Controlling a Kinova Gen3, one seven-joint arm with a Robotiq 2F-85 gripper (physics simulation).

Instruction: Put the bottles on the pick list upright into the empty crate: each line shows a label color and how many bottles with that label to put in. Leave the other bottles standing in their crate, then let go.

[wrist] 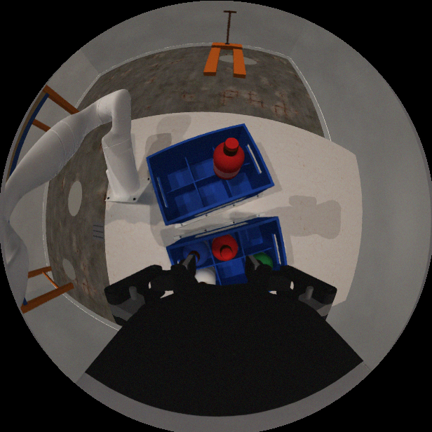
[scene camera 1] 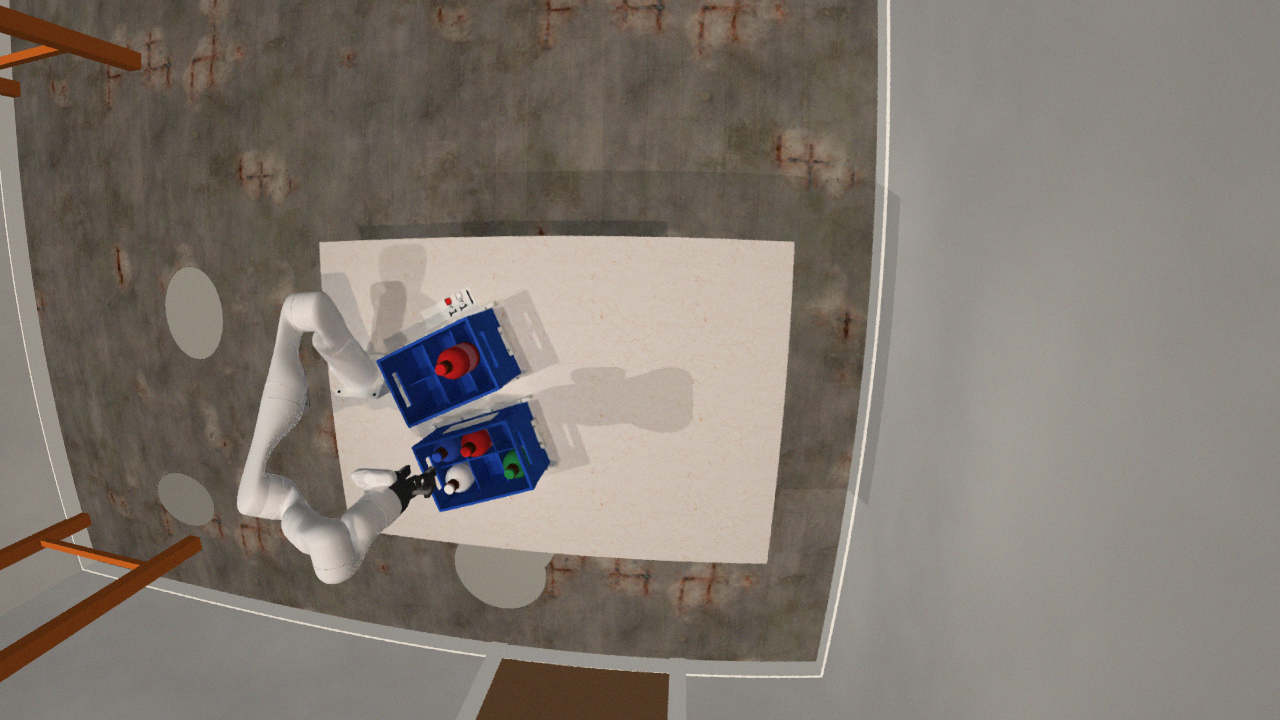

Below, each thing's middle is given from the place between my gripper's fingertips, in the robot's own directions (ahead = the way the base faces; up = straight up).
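My hand's 130 mm to the left of the white bottle (scene camera 1: 459,478) and 50 mm past it, and it's 270 mm above it too.
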